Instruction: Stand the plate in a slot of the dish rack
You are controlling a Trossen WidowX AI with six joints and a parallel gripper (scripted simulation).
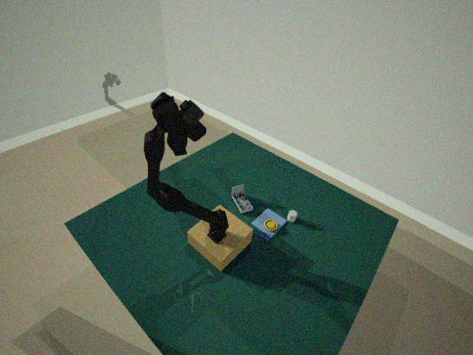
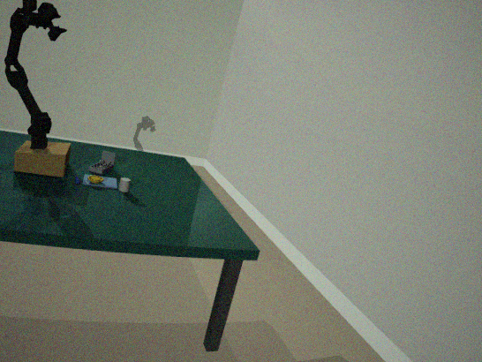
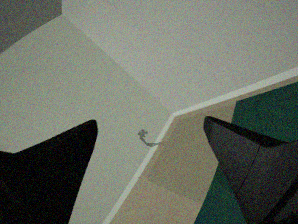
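The yellow plate is 64 cm below my gripper tip, 29 cm to the right of it and 29 cm ahead of it. The rest, counted from my gripper tip: grey dish rack: 63 cm below, 31 cm ahead, 7 cm to the right; then pale blue mat: 66 cm below, 31 cm ahead, 27 cm to the right; then white cup: 63 cm below, 42 cm ahead, 34 cm to the right.
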